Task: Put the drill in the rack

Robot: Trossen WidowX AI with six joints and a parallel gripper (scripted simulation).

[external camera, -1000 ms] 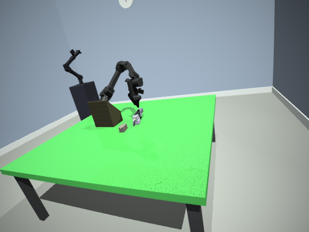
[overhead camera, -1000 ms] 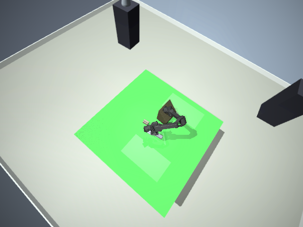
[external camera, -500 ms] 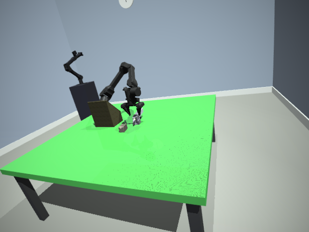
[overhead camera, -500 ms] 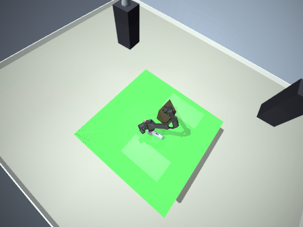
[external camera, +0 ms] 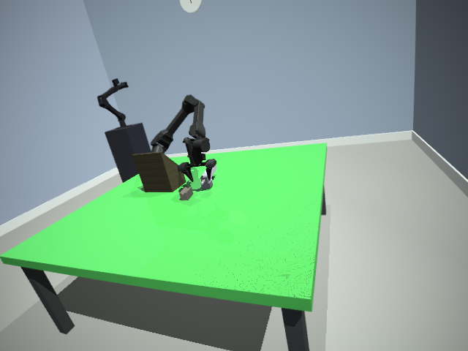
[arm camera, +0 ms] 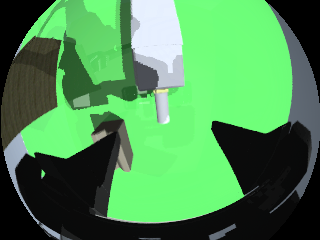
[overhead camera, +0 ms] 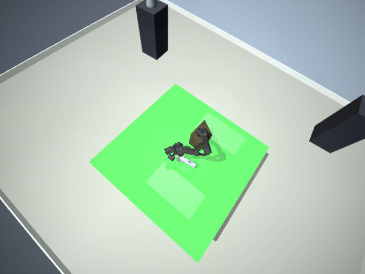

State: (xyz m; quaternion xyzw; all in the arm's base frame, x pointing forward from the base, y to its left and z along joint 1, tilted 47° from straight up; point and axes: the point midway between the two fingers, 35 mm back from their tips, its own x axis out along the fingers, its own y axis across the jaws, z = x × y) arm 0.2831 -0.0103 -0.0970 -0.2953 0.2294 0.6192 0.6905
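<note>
My gripper tip is now 10 mm past the yellow drill, 70 mm to the right of it and 10 mm above it. The rest, counted from my gripper tip: grey block: 10 mm behind, 130 mm to the left, 20 mm below; then rack: 70 mm behind, 50 mm to the right, 40 mm below.
</note>
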